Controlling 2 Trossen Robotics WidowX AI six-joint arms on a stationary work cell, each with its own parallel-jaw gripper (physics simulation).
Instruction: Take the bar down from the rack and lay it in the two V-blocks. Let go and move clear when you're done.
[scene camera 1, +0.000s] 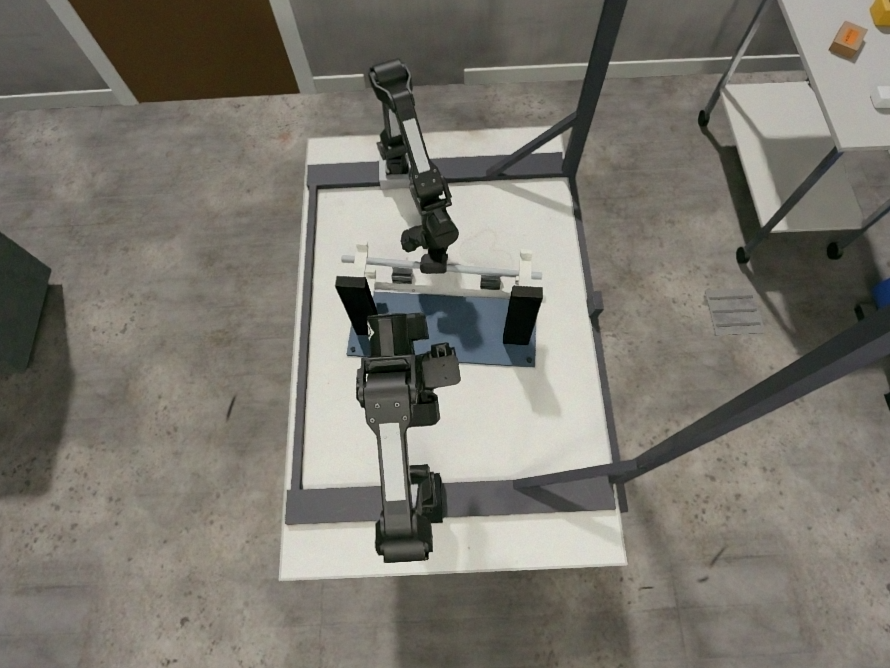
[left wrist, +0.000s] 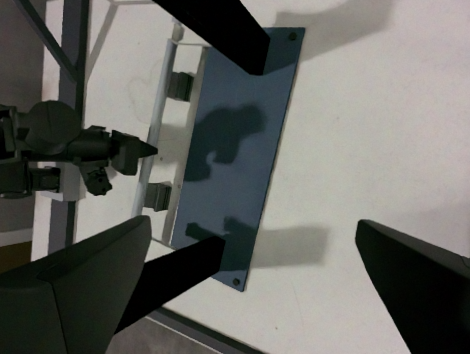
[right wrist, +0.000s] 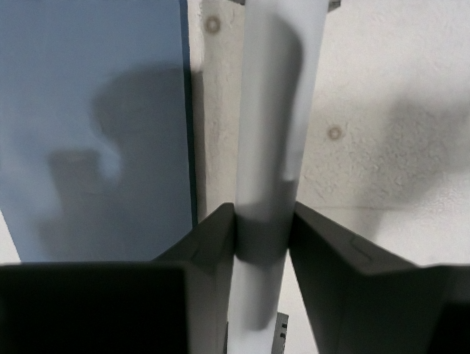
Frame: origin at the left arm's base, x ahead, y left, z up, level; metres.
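Seen in the pictures: left gripper, fingertip midpoint: (left wrist: 253, 228); right gripper, fingertip midpoint: (left wrist: 154, 150) (right wrist: 259, 212); right arm's base at its link origin: (scene camera 1: 397, 165) (left wrist: 52, 179).
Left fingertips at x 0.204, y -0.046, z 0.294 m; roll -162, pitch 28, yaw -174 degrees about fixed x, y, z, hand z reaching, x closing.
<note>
Offsets run from my left fingertips to a thing's top centre. "spot": to the spot under its first point. Level surfaces: height alone.
A long grey bar @[0.296 m down, 0.363 m ahead, 0.030 m right] (scene camera 1: 474, 269) (left wrist: 157, 105) (right wrist: 270, 125) is off the rack. My right gripper (scene camera 1: 433, 266) (left wrist: 154, 150) (right wrist: 259, 212) is shut on it near its middle. The two dark V-blocks @[0.329 m down, 0.371 m ahead, 0.073 m left] (scene camera 1: 401, 275) @[0.329 m down, 0.340 m ahead, 0.157 m right] (scene camera 1: 490, 281) (left wrist: 180, 86) (left wrist: 157, 196) show beside the bar in the scene and left wrist views. In the right wrist view their edges show on both sides of the bar, which passes over them. Contact cannot be told. The rack has black posts @[spot: 0.188 m down, 0.161 m ahead, 0.206 m right] (scene camera 1: 522, 316) (left wrist: 235, 37) on a blue base @[0.359 m down] (scene camera 1: 467, 352) (left wrist: 270, 100) (right wrist: 50, 40). My left gripper (scene camera 1: 396, 328) (left wrist: 253, 228) is open and empty near the rack's left post.
White upright brackets (scene camera 1: 361, 260) (scene camera 1: 525, 266) stand near the bar's ends. A thin white strip (scene camera 1: 445, 291) runs between the V-blocks and the blue base. Dark frame beams (scene camera 1: 460, 501) border the white table @[0.367 m down] (scene camera 1: 460, 550), with slanted posts at the picture's right.
</note>
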